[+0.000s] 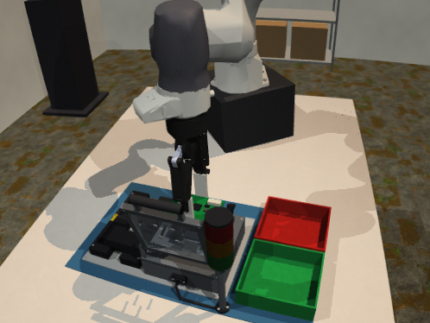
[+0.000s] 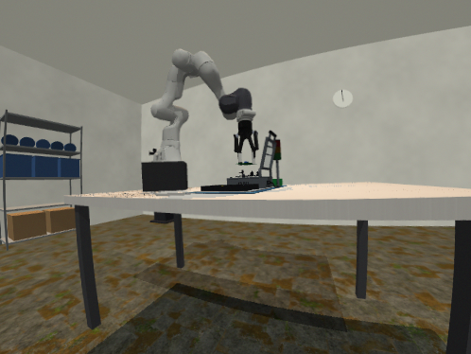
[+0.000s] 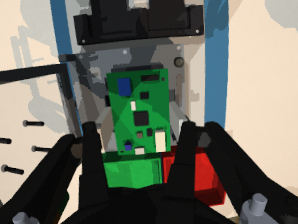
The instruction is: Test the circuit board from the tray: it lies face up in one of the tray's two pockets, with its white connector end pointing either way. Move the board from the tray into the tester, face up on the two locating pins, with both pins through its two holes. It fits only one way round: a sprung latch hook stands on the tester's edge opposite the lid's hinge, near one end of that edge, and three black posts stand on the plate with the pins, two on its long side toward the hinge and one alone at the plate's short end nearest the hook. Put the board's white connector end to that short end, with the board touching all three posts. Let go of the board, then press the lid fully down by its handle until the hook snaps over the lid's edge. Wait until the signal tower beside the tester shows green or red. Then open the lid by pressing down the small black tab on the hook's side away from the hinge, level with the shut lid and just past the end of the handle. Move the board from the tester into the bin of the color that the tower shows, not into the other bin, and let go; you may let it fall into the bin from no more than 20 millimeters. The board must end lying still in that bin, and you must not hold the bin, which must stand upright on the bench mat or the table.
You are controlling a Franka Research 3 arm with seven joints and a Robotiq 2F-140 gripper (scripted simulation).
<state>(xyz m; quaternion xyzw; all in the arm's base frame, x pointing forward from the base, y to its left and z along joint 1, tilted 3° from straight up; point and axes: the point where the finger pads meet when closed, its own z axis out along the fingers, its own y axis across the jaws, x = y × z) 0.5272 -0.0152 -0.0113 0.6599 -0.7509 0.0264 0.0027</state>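
The green circuit board lies 20 mm below my hand. The rest, counted from my hand: green bin 190 mm to the left, 140 mm below, 70 mm ahead; then tester plate 80 mm below, 10 mm to the left, 10 mm ahead; then clear lid 120 mm ahead, 30 mm above, 10 mm to the right.
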